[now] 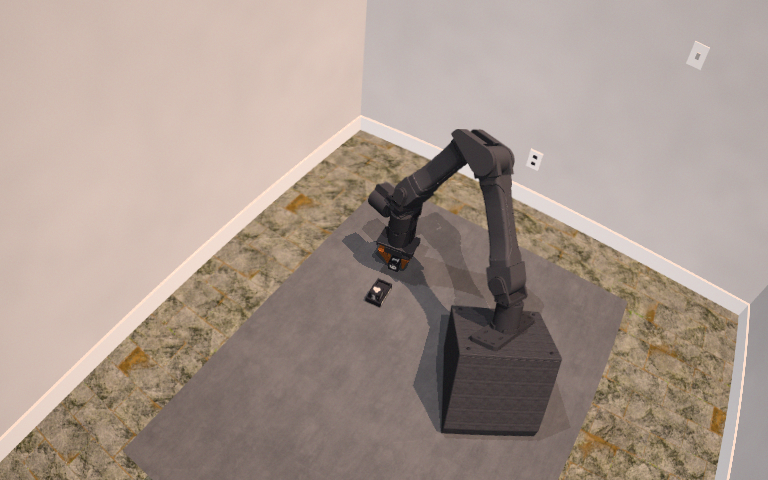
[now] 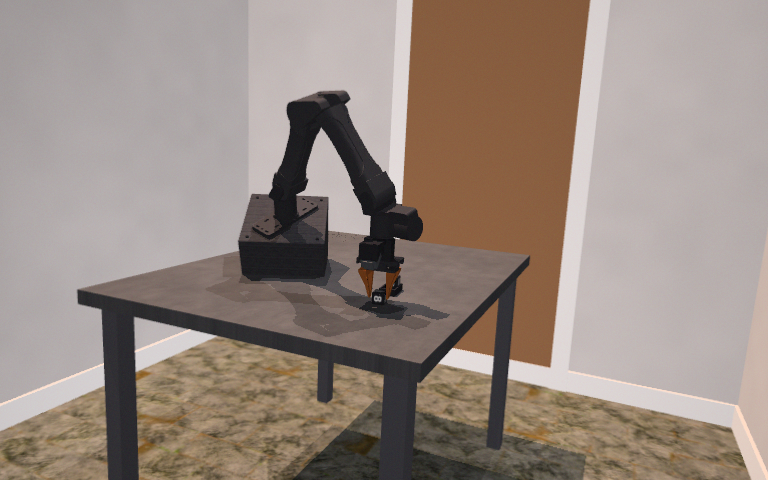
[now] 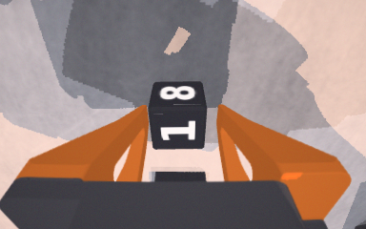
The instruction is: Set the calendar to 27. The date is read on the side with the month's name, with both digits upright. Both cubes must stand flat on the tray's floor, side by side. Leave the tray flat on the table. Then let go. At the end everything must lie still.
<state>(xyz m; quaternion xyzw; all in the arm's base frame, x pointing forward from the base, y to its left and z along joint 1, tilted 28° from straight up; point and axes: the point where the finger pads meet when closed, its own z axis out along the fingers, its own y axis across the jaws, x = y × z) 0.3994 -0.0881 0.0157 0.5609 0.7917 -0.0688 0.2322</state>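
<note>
My gripper is now 10 mm above the black digit cube. The rest, counted from my hand: black tray 100 mm to the left, 30 mm behind, 10 mm below; then black cube 120 mm to the left, 30 mm behind.
</note>
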